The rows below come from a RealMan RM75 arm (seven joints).
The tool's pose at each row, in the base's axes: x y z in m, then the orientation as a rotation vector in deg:
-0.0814 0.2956 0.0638 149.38 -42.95 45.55
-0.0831 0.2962 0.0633 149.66 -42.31 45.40
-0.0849 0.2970 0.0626 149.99 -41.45 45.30
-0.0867 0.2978 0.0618 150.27 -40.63 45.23
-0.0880 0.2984 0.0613 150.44 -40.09 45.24
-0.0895 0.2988 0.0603 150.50 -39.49 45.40
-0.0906 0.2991 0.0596 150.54 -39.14 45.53
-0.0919 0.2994 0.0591 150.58 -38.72 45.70
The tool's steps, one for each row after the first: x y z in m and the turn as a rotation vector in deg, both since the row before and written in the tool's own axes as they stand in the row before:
-0.0017 0.0004 -0.0006 0.17 -0.09 -0.46
-0.0020 0.0002 -0.0005 0.23 -0.05 -0.60
-0.0021 0.0002 -0.0005 0.20 -0.02 -0.57
-0.0015 0.0001 -0.0004 0.15 0.03 -0.37
-0.0018 0.0003 0.0000 0.11 0.17 -0.39
-0.0013 0.0002 0.0000 0.08 0.12 -0.22
-0.0013 0.0004 -0.0003 0.10 0.15 -0.26

